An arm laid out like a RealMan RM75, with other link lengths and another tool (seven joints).
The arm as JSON. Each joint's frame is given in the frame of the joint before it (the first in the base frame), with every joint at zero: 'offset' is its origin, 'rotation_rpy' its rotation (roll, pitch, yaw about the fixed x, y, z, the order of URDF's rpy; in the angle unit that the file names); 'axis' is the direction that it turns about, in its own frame. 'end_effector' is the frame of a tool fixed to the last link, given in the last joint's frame.
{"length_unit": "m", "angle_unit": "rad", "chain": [
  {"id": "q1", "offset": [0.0, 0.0, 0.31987], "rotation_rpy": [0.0, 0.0, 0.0], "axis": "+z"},
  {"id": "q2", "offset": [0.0, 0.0, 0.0], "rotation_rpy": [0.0, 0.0, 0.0], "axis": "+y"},
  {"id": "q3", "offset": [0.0, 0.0, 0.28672], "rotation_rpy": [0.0, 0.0, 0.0], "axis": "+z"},
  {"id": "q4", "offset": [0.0, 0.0, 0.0], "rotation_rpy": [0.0, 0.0, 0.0], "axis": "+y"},
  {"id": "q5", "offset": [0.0, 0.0, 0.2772], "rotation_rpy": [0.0, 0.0, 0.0], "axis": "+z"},
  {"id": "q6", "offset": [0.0, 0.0, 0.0], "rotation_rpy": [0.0, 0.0, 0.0], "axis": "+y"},
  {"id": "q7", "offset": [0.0, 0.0, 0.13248], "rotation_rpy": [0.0, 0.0, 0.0], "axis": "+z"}
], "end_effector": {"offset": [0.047, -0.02, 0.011], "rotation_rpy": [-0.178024, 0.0, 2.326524]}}
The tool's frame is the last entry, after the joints.
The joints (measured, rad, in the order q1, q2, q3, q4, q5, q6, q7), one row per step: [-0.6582, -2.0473, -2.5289, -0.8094, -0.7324, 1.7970, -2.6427]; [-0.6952, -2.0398, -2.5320, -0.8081, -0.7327, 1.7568, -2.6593]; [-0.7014, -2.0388, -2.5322, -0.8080, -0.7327, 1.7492, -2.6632]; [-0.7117, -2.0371, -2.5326, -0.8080, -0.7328, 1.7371, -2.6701]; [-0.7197, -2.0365, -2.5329, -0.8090, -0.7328, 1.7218, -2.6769]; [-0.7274, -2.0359, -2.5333, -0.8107, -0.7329, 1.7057, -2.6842]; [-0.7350, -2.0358, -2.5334, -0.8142, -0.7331, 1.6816, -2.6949]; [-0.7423, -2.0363, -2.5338, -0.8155, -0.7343, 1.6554, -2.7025]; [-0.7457, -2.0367, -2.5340, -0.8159, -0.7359, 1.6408, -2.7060]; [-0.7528, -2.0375, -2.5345, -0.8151, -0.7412, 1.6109, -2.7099]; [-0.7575, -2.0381, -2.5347, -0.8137, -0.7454, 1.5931, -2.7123]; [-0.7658, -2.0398, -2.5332, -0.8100, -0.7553, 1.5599, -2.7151]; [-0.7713, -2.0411, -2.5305, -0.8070, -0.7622, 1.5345, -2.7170]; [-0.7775, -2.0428, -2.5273, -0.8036, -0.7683, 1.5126, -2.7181]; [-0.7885, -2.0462, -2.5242, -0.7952, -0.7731, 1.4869, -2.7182]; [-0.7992, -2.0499, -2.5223, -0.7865, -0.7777, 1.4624, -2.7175]
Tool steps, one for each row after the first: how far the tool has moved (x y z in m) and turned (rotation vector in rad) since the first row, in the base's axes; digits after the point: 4 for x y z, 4 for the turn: [0.0121, 0.0173, 0.0060, 0.0396, 0.0179, -0.0115]; [0.0141, 0.0202, 0.0070, 0.0467, 0.0209, -0.0124]; [0.0177, 0.0249, 0.0086, 0.0581, 0.0257, -0.0136]; [0.0203, 0.0294, 0.0101, 0.0724, 0.0312, -0.0126]; [0.0228, 0.0338, 0.0119, 0.0881, 0.0369, -0.0110]; [0.0250, 0.0393, 0.0144, 0.1116, 0.0453, -0.0056]; [0.0272, 0.0446, 0.0163, 0.1362, 0.0519, -0.0014]; [0.0282, 0.0474, 0.0173, 0.1500, 0.0545, 0.0009]; [0.0305, 0.0531, 0.0191, 0.1784, 0.0574, 0.0030]; [0.0322, 0.0565, 0.0198, 0.1948, 0.0576, 0.0043]; [0.0357, 0.0625, 0.0204, 0.2239, 0.0564, 0.0051]; [0.0380, 0.0668, 0.0207, 0.2448, 0.0568, 0.0059]; [0.0409, 0.0707, 0.0202, 0.2614, 0.0567, 0.0048]; [0.0454, 0.0755, 0.0176, 0.2763, 0.0556, 0.0018]; [0.0498, 0.0800, 0.0149, 0.2903, 0.0535, -0.0009]
